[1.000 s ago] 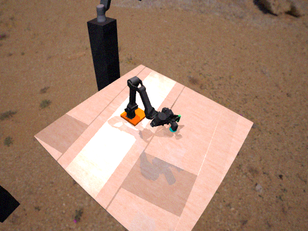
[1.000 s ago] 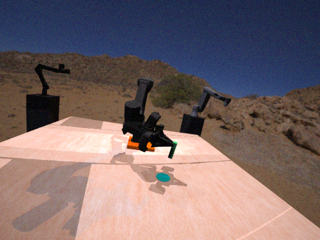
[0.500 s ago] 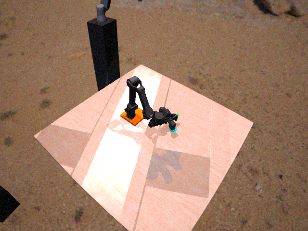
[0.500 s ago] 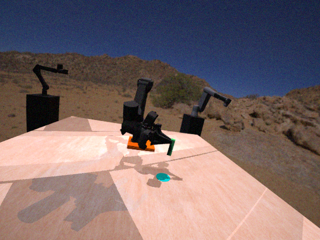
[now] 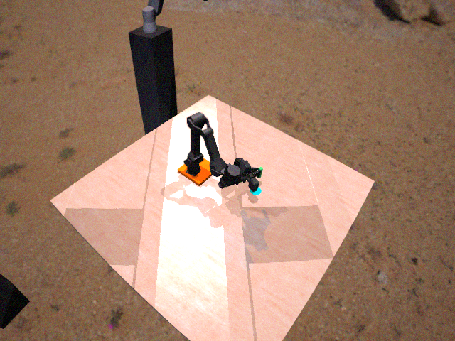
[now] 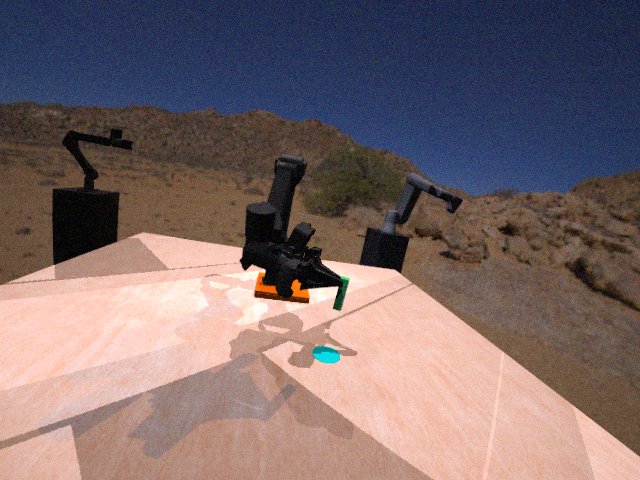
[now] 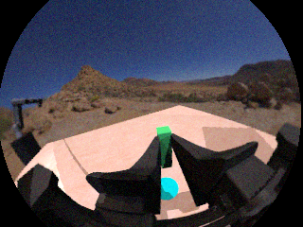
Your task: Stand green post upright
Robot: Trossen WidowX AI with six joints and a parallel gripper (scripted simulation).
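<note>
My gripper tip is now 170 mm above the cyan circle. The rest, counted from my gripper tip: green post: 20 mm below.
</note>
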